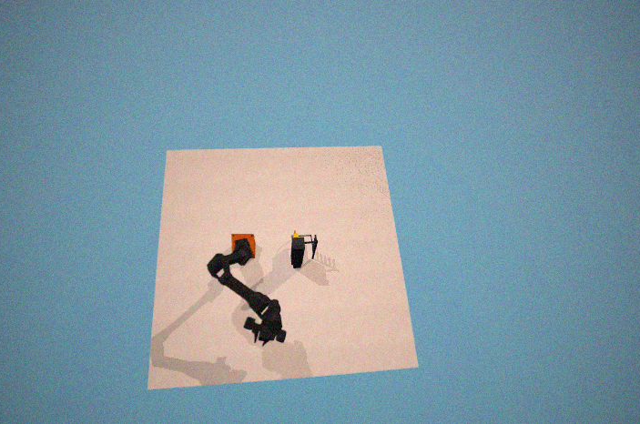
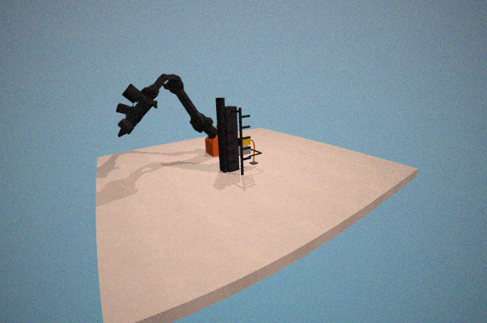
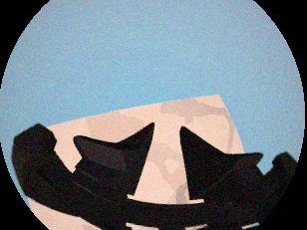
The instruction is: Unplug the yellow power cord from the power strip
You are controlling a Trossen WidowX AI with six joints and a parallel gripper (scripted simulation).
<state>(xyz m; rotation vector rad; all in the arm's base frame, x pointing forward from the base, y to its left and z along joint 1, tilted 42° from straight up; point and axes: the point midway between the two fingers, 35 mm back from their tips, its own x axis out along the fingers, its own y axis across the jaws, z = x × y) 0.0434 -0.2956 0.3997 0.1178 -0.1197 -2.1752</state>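
The yellow plug lies 270 mm ahead of my gripper tip, 470 mm to the left of it and 70 mm below it. The rest, counted from my gripper tip: power strip: 260 mm ahead, 400 mm to the left, 60 mm below; then grey foot: 270 mm ahead, 540 mm to the left, 200 mm below; then thin black rack: 340 mm ahead, 400 mm to the left, 60 mm below.
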